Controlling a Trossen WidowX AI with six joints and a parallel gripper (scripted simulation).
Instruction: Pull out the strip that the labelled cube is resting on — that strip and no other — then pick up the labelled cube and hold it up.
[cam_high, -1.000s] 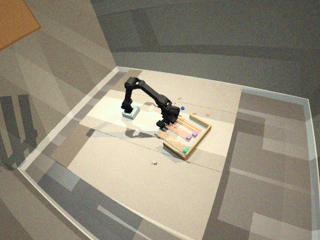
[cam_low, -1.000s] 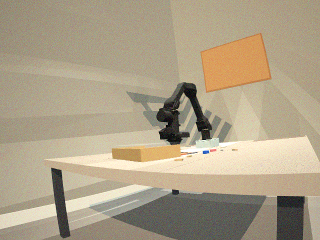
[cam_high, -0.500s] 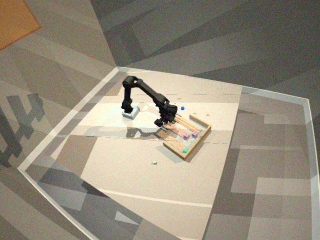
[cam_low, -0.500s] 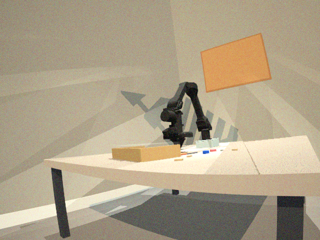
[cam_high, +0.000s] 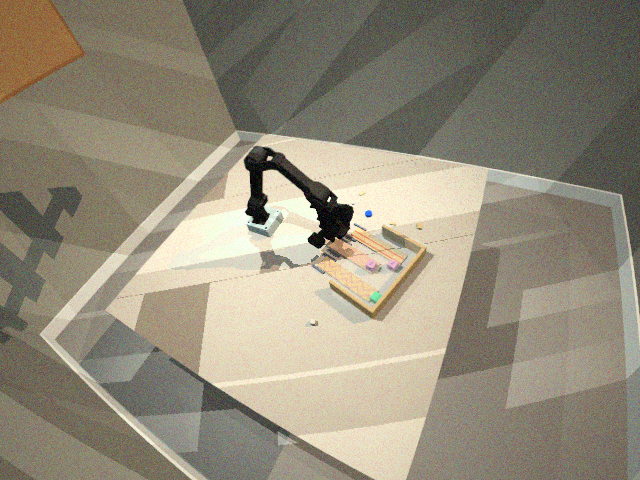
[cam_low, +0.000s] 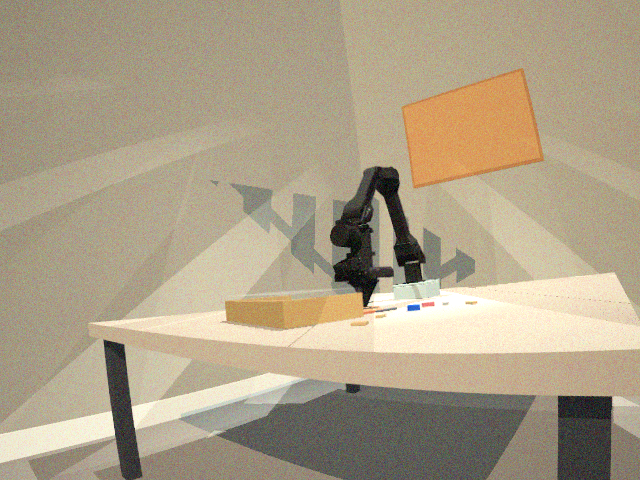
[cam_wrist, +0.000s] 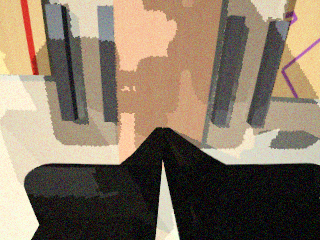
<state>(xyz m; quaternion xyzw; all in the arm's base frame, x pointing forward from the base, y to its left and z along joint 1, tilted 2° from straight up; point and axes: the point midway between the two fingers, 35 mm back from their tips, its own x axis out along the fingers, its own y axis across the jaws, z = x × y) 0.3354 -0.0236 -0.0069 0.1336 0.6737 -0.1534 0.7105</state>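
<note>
My gripper tip is now 9 cm short of the peach strip and 4 cm to the left of it. Round my gripper tip: red piece: 19 cm to the left, 2 cm ahead; then small white block: 35 cm to the right, 4 cm ahead; then blue disc: 18 cm to the left, 10 cm ahead.
</note>
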